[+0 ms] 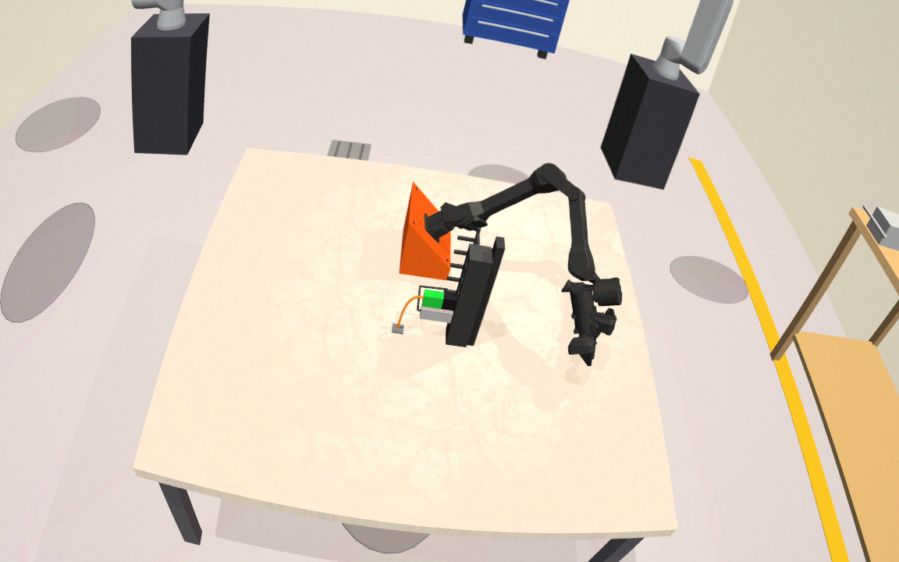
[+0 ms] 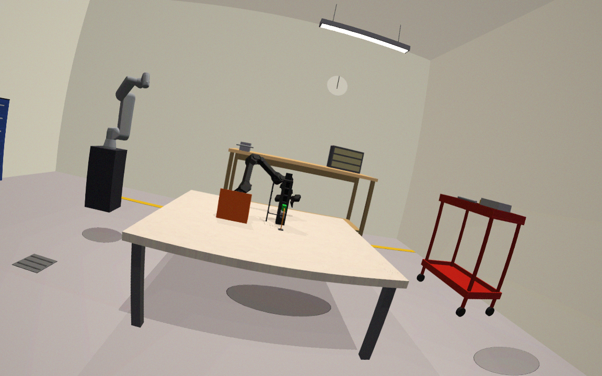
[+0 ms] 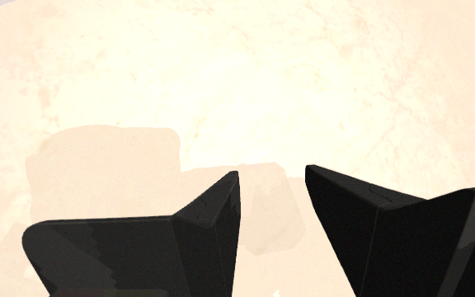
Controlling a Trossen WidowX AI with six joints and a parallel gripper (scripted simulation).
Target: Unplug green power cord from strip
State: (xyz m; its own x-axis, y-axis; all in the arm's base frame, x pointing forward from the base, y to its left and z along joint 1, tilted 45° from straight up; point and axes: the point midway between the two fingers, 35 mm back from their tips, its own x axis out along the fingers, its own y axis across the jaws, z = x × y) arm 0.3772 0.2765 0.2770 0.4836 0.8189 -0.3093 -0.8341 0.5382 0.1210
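The green plug lies 390 mm to the right of my gripper tip, 110 mm behind it and 70 mm above it.
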